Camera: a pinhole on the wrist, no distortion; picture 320 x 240 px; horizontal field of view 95.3 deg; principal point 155.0 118.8 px. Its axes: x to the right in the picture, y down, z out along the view. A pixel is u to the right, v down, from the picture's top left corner.
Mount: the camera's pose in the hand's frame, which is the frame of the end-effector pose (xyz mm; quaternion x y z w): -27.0 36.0 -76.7 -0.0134 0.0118 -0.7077 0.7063
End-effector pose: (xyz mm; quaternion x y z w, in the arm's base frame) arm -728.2 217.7 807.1 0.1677 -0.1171 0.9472 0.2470
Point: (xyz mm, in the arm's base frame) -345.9 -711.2 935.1
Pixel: outside the picture
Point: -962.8 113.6 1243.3
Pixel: 119.9 221.3
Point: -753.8 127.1 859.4
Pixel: 108.7 142.2
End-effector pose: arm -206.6 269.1 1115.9 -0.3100 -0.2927 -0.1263 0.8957
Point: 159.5 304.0 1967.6
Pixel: outside the picture
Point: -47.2 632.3 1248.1
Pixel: 44.7 210.6
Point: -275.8 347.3 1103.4
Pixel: 153.0 74.8
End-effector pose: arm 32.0 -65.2 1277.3 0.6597 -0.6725 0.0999 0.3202
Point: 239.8 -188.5 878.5
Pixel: 291.4 83.8
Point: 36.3 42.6 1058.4
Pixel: outside the picture
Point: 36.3 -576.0 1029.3
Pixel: 198.6 193.7
